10 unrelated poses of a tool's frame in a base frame.
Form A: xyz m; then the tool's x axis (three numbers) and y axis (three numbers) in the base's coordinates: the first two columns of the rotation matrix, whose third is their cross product.
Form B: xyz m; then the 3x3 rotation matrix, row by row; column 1 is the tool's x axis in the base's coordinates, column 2 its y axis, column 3 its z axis. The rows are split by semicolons. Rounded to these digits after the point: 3 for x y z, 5 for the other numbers.
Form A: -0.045 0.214 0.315 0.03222 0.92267 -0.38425 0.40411 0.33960 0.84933
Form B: -0.045 0.214 0.315; 0.03222 0.40411 0.91414; 0.92267 0.33960 -0.18264; -0.38425 0.84933 -0.36192
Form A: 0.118 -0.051 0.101 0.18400 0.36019 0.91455 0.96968 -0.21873 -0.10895
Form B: 0.118 -0.051 0.101; 0.18400 0.96968 0.16080; 0.36019 -0.21873 0.90687; 0.91455 -0.10895 -0.38952
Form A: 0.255 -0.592 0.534 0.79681 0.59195 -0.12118 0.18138 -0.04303 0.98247
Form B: 0.255 -0.592 0.534; 0.79681 0.18138 0.57636; 0.59195 -0.04303 -0.80482; -0.12118 0.98247 -0.14165
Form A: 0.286 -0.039 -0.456 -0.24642 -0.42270 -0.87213 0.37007 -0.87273 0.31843
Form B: 0.286 -0.039 -0.456; -0.24642 0.37007 -0.89573; -0.42270 -0.87273 -0.24428; -0.87213 0.31843 0.37149
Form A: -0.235 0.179 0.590 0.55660 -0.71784 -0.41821 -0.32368 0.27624 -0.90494
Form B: -0.235 0.179 0.590; 0.55660 -0.32368 0.76513; -0.71784 0.27624 0.63906; -0.41821 -0.90494 -0.07860
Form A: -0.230 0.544 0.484 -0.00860 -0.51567 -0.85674 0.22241 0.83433 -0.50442
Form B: -0.230 0.544 0.484; -0.00860 0.22241 0.97492; -0.51567 0.83433 -0.19489; -0.85674 -0.50442 0.10751
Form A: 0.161 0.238 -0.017 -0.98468 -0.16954 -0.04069 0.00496 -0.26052 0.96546
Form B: 0.161 0.238 -0.017; -0.98468 0.00496 -0.17428; -0.16954 -0.26052 0.95047; -0.04069 0.96546 0.25737
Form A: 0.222 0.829 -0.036 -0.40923 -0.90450 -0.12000 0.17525 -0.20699 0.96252
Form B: 0.222 0.829 -0.036; -0.40923 0.17525 -0.89544; -0.90450 -0.20699 0.37286; -0.12000 0.96252 0.24322
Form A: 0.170 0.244 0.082 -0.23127 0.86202 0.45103 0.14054 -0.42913 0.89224
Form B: 0.170 0.244 0.082; -0.23127 0.14054 0.96268; 0.86202 -0.42913 0.26974; 0.45103 0.89224 -0.02190
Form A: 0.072 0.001 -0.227 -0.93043 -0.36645 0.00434 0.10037 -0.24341 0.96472
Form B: 0.072 0.001 -0.227; -0.93043 0.10037 -0.35247; -0.36645 -0.24341 0.89804; 0.00434 0.96472 0.26326
